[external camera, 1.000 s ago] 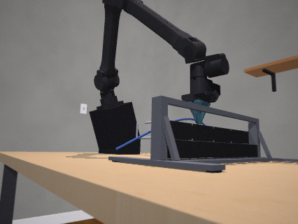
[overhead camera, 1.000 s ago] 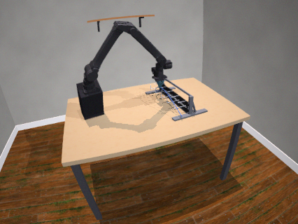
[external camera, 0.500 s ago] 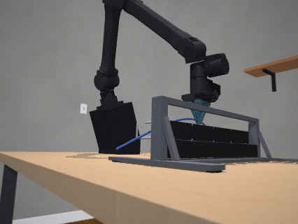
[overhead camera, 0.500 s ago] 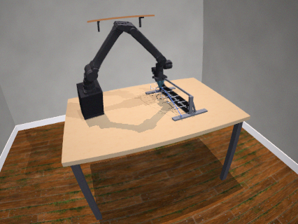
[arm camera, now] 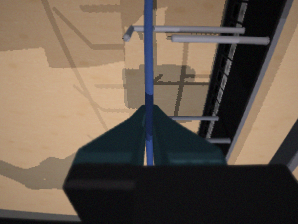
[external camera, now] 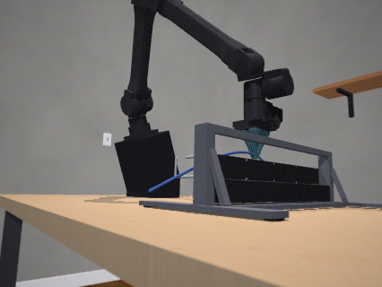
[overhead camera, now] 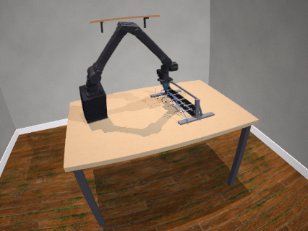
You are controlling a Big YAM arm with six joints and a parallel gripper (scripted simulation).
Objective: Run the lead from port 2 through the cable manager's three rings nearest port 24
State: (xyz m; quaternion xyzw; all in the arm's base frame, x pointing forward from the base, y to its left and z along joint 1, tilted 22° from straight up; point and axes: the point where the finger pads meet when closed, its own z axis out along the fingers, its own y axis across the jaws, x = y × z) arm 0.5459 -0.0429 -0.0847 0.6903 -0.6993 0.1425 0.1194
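Right now my hand is 10 cm short of the grey rack, 5 cm to the left of it and 6 cm above it.
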